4 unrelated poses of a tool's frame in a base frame.
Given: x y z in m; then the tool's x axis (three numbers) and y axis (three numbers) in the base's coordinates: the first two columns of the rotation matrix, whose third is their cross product.
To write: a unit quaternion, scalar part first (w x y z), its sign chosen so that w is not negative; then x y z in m. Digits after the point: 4 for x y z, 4 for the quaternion.
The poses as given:
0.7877, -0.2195, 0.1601, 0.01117, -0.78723, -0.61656, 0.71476, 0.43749, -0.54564
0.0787, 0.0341, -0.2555, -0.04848, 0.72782, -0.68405, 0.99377, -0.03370, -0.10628
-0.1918, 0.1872, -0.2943, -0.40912, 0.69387, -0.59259, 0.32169, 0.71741, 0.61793
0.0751, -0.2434, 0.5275, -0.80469, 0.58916, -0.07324, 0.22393, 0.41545, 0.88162
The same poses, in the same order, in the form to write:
0.7100, -0.0391, 0.4633, -0.5289, 0.7877, -0.2195, 0.1601
0.2215, 0.6532, 0.6589, -0.3002, 0.0787, 0.0341, -0.2555
0.4449, 0.3123, 0.8129, 0.2092, -0.1918, 0.1872, -0.2943
0.1901, 0.2480, 0.8195, 0.4804, 0.0751, -0.2434, 0.5275

